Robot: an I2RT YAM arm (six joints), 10 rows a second.
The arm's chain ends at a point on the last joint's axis. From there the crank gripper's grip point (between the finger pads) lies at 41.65 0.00 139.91 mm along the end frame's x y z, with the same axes.
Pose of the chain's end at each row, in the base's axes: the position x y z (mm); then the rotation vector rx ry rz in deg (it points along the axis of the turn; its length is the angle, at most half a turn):
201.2 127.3 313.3 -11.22 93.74 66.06
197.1 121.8 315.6 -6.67 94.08 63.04
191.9 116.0 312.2 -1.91 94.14 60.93
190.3 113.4 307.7 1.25 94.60 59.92
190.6 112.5 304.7 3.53 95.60 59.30
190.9 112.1 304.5 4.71 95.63 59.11
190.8 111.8 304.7 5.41 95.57 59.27
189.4 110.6 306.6 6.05 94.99 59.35
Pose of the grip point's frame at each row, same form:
275.8 249.6 285.3 -11.22 93.74 66.06
280.8 237.9 286.7 -6.67 94.08 63.04
283.2 226.2 283.4 -1.91 94.14 60.93
285.5 220.1 278.1 1.25 94.60 59.92
287.6 216.9 273.1 3.53 95.60 59.30
289.1 215.3 272.9 4.71 95.63 59.11
289.5 214.7 273.4 5.41 95.57 59.27
289.1 213.0 276.7 6.05 94.99 59.35

